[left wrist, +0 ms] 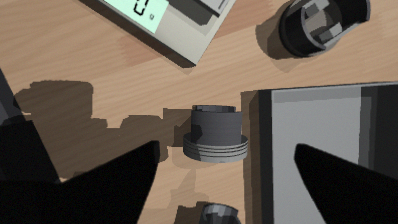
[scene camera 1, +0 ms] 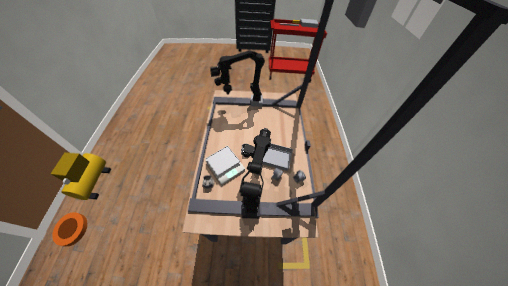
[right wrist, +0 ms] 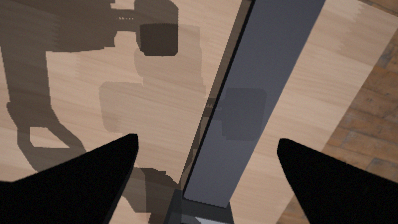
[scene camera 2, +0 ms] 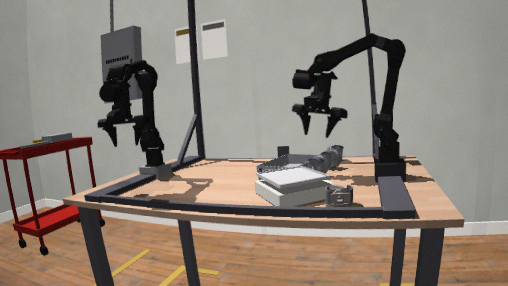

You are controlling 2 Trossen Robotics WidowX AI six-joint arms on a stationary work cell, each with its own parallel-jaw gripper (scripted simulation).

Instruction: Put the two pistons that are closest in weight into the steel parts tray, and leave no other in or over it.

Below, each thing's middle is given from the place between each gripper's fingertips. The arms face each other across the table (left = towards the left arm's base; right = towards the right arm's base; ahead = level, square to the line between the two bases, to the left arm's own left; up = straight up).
Labels:
Right now my left hand is 210 mm short of the scale plate [scene camera 2: 286, 177], 50 mm to the left of it and 130 mm above it. The rest, counted from my left hand: steel parts tray [left wrist: 347, 122] (120 mm behind, 130 mm to the right, 170 mm below); then white scale [scene camera 2: 296, 195] (200 mm ahead, 40 mm to the right, 140 mm below).
The scale plate lies 40 mm behind my right hand, 560 mm to the left of it and 140 mm below it. From my right hand the other things lie so: steel parts tray: 370 mm behind, 480 mm to the left, 190 mm below; then white scale: 50 mm behind, 570 mm to the left, 160 mm below.

